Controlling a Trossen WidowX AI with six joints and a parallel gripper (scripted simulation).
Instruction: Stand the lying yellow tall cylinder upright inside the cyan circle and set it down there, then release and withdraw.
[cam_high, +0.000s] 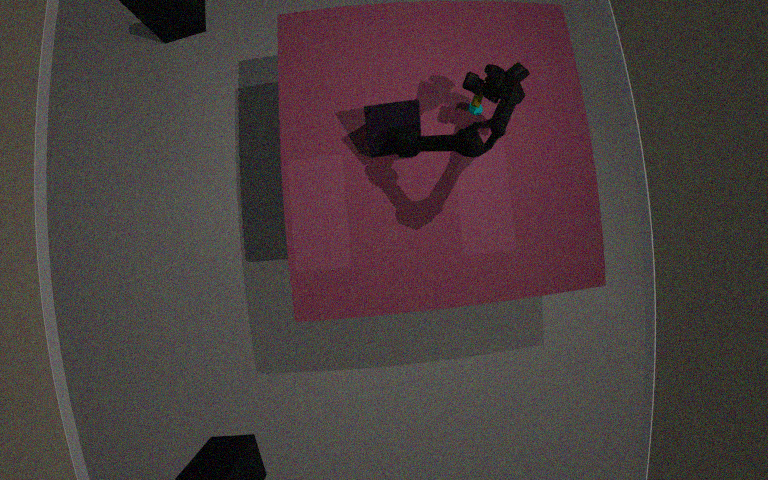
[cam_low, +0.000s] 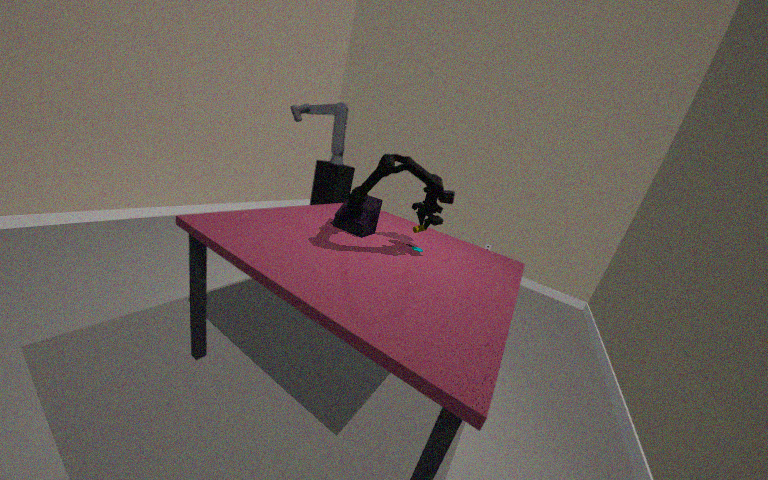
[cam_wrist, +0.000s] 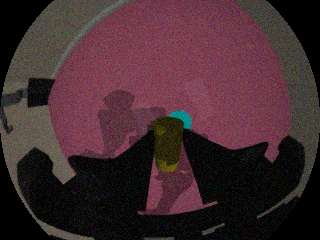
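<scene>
My gripper tip is 120 mm above the cyan circle, 20 mm to the left of it and 10 mm short of it. The rest, counted from my gripper tip: yellow tall cylinder: 20 mm to the right, 10 mm below, 10 mm behind.
</scene>
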